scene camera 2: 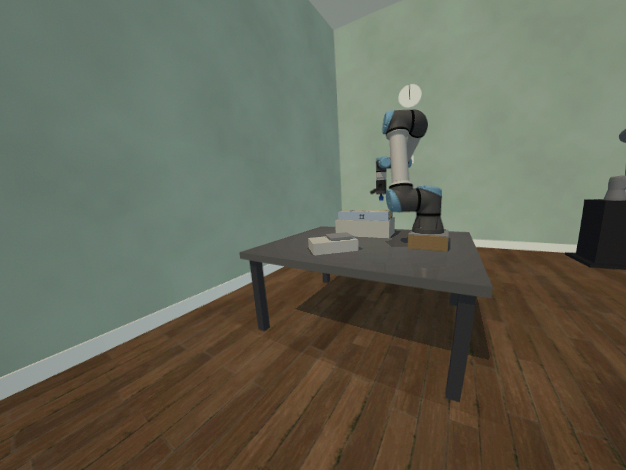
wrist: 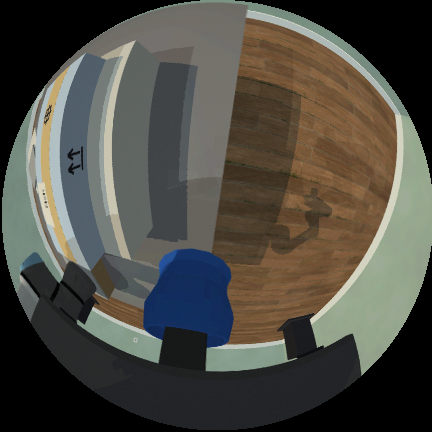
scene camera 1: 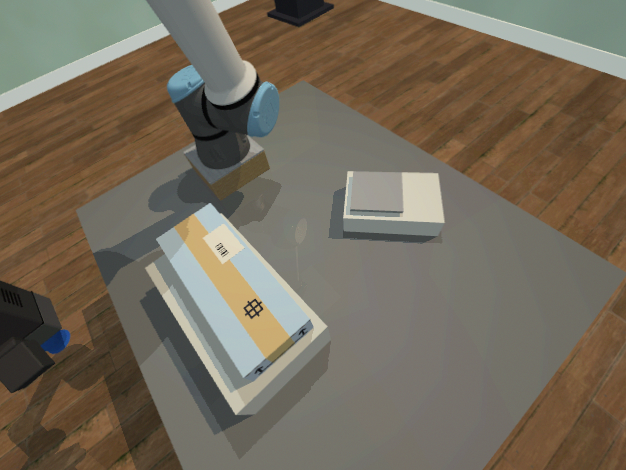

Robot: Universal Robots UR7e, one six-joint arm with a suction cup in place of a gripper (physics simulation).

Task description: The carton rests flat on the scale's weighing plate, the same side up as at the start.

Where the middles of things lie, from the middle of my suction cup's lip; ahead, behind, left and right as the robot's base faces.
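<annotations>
Looking at the carton (scene camera 1: 256,320), I find it 60 mm ahead of my suction cup, 250 mm to the left of it and 90 mm below it. The large cream block (scene camera 1: 246,397) is 220 mm to the left of my suction cup, 70 mm ahead of it and 180 mm below it. As for the scale (scene camera 1: 375,202), that is 660 mm to the left of the suction cup and 130 mm ahead of it, and it sits 190 mm below it.
</annotations>
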